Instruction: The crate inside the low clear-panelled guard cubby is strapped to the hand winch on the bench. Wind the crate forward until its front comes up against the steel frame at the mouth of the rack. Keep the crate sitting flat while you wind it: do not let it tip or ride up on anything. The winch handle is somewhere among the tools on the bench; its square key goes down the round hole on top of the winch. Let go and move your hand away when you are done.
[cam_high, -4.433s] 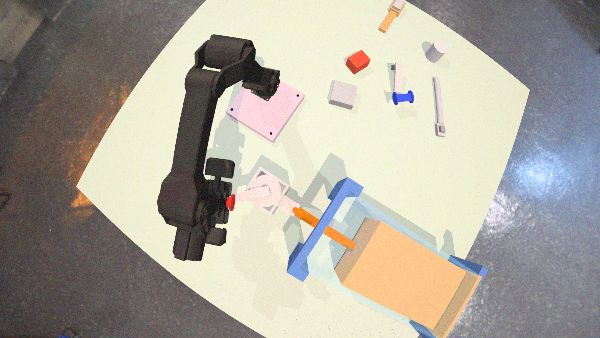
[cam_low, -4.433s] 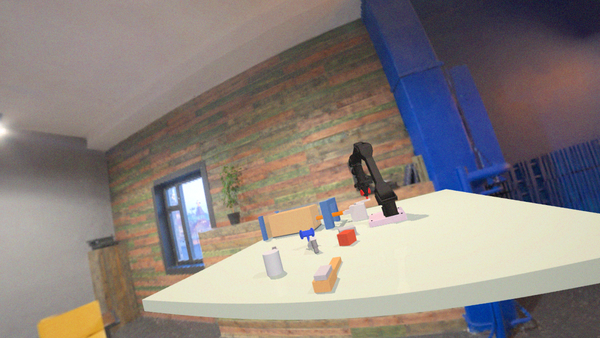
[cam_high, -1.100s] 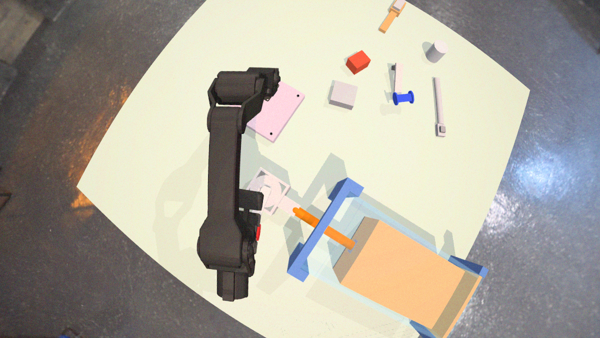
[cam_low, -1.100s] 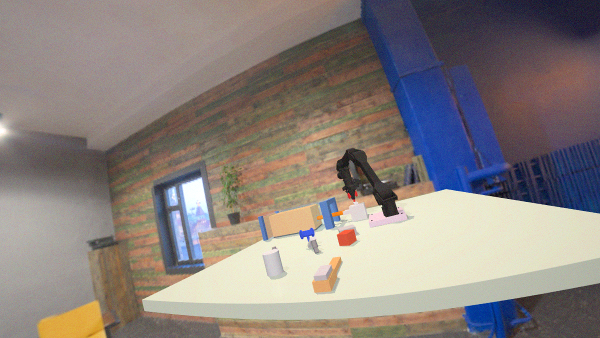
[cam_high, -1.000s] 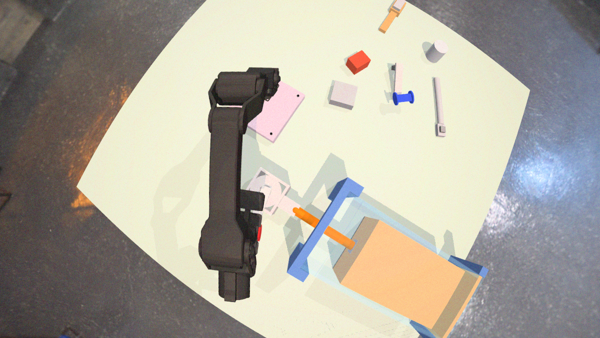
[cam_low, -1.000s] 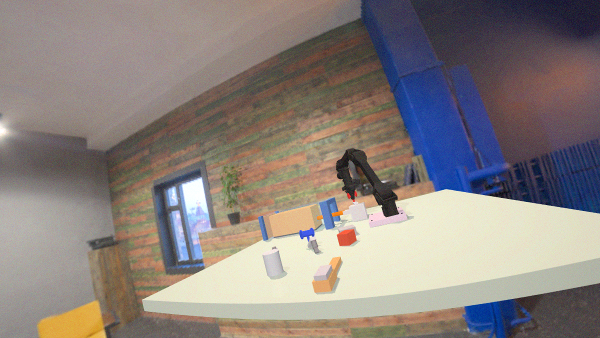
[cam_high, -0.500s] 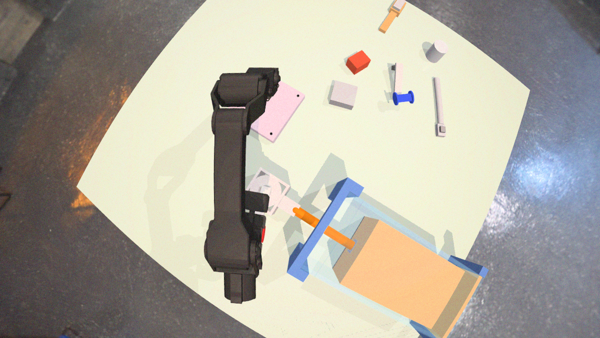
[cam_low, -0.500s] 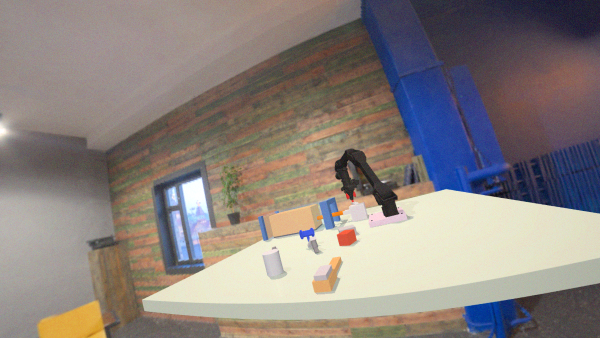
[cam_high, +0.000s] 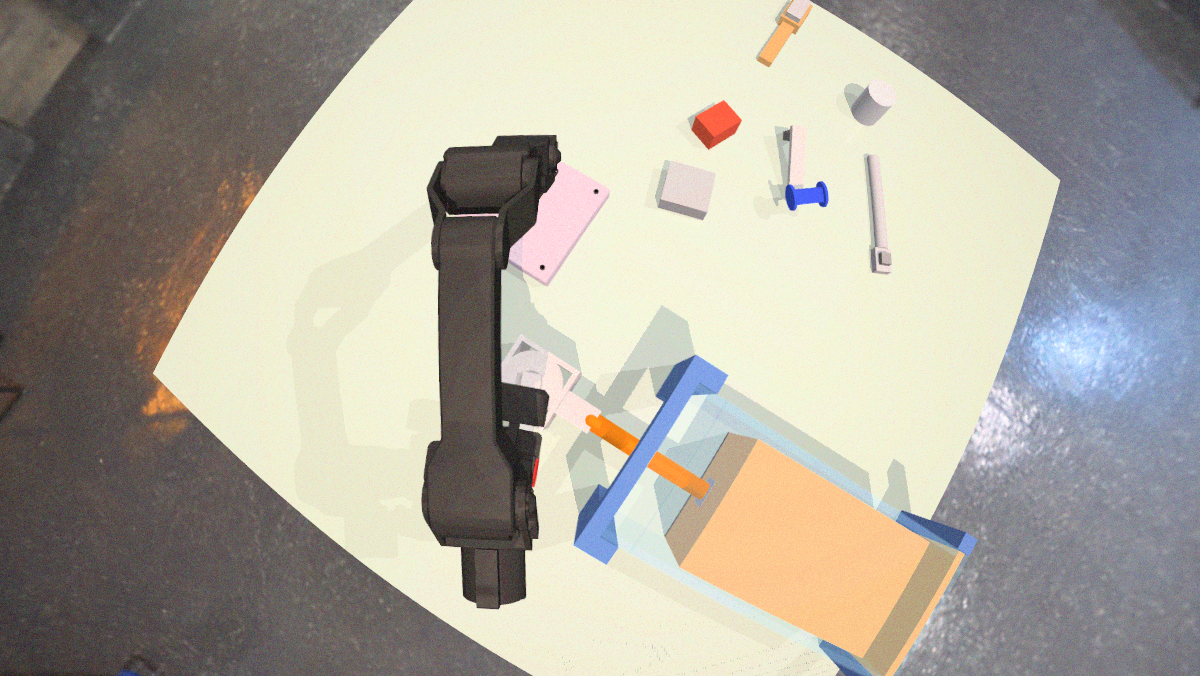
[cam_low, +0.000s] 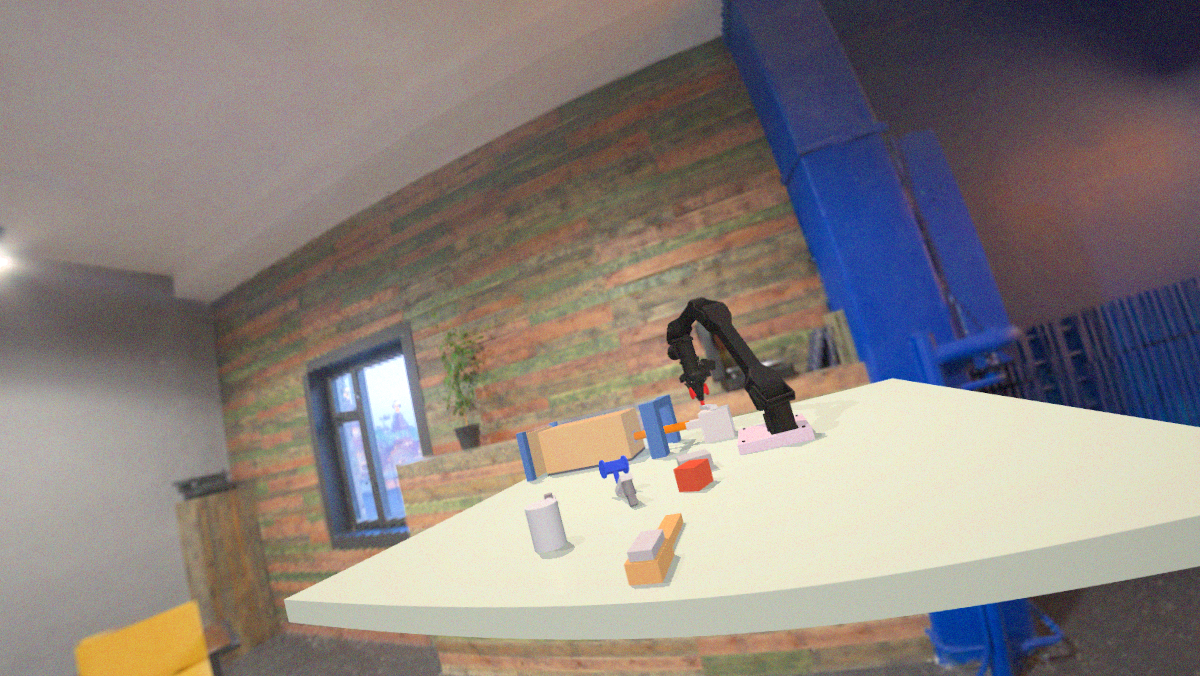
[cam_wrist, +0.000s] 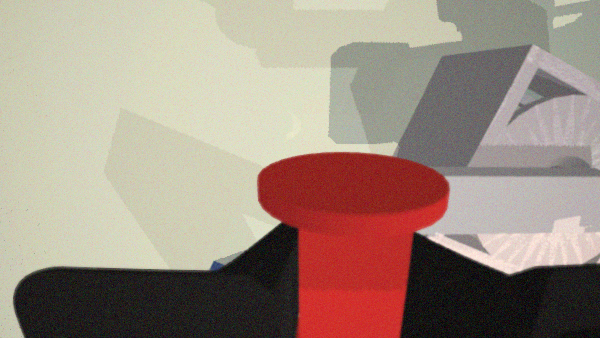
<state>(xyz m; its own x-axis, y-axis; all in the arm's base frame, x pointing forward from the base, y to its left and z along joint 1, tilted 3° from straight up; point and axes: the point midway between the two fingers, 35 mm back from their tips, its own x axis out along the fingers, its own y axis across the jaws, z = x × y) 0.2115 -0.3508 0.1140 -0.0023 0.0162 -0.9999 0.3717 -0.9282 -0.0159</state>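
The blue steel frame lies 12 cm ahead of my gripper tip, 9 cm to the left of it and 1 cm below it. Round my gripper tip: crank handle with red knob 2 cm behind, 3 cm to the left, 1 cm below; then clear-panelled guard cubby 36 cm ahead, 8 cm to the left; then grey winch 6 cm behind, 8 cm to the left, 8 cm below.
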